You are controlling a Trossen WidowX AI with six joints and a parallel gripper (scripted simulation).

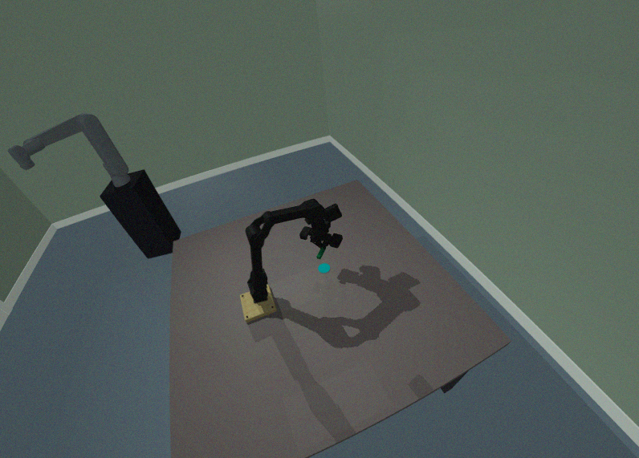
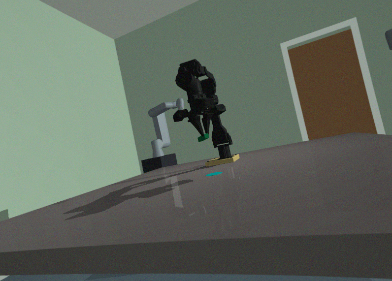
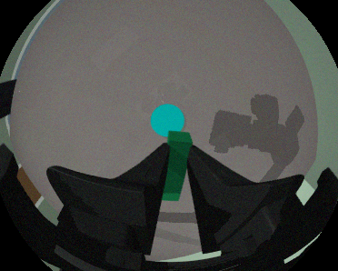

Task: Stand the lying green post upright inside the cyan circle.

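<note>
The cyan circle lies 14 cm below my gripper tip and 1 cm behind it. The rest, counted from my gripper tip: green post (2 cm to the right, 1 cm behind).
</note>
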